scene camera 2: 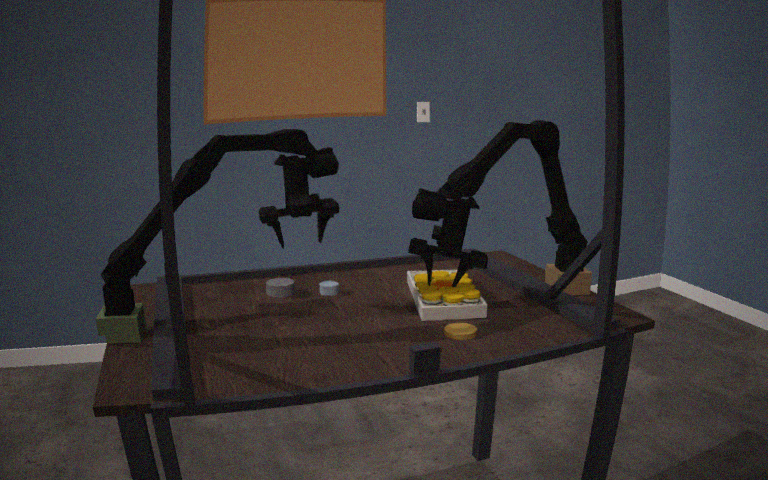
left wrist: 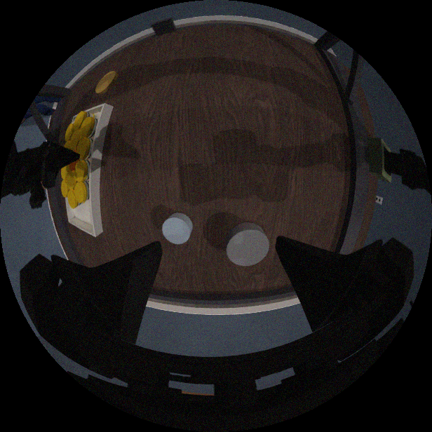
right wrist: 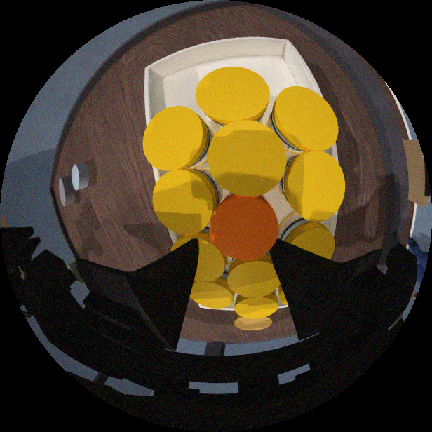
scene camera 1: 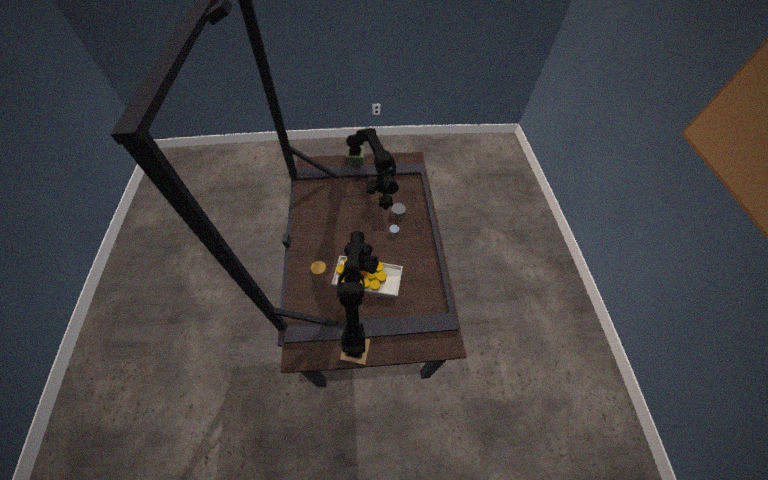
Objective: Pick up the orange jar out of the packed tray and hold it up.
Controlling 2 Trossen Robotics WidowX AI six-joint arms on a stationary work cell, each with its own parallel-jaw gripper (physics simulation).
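Where they show: left gripper, fingertip midpoint: (scene camera 2: 301,245); right gripper, fingertip midpoint: (scene camera 2: 440,287); left arm's base at its link origin: (scene camera 2: 119,310) (scene camera 1: 355,151); right arm's base at its link origin: (scene camera 1: 355,349).
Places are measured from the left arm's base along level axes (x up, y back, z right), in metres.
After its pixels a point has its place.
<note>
The orange jar (scene camera 2: 444,283) @(x -0.010, y -0.773, z -0.075 m) (left wrist: 73,166) (right wrist: 244,227) stands upright among several yellow-lidded jars (scene camera 1: 374,284) @(x -0.009, y -0.836, z -0.132 m) (scene camera 2: 431,296) @(x -0.010, y -0.712, z 0.010 m) (left wrist: 77,195) (right wrist: 247,157) in the white tray (scene camera 1: 393,285) @(x -0.054, y -0.819, z -0.218 m) (scene camera 2: 453,311) @(x -0.038, y -0.752, z 0.048 m) (left wrist: 98,210) (right wrist: 180,87). Yellow lids surround it. My right gripper (scene camera 2: 441,285) @(x -0.015, y -0.760, z -0.062 m) (right wrist: 235,244) is partly open and empty, pointing down over the jars. In the right wrist view the orange lid shows between and slightly beyond its fingertips; their exact height above the lids is unclear. My left gripper (scene camera 2: 301,245) @(x 0.083, y -0.446, z -0.173 m) (left wrist: 219,245) is wide open and empty, high above the table.
A pale blue round piece (scene camera 1: 394,229) @(x -0.034, y -0.523, z -0.225 m) (scene camera 2: 328,287) @(x -0.036, y -0.512, z -0.201 m) (left wrist: 176,229) and a wider grey one (scene camera 1: 398,208) @(x -0.028, y -0.394, z -0.247 m) (scene camera 2: 279,287) @(x -0.031, y -0.389, z -0.211 m) (left wrist: 247,245) stand below the left gripper. A flat yellow disc (scene camera 1: 318,267) @(x -0.045, y -0.739, z 0.133 m) (scene camera 2: 460,330) @(x -0.045, y -0.733, z 0.145 m) (left wrist: 106,82) lies beside the tray. Dark frame posts rise from the table's edge.
</note>
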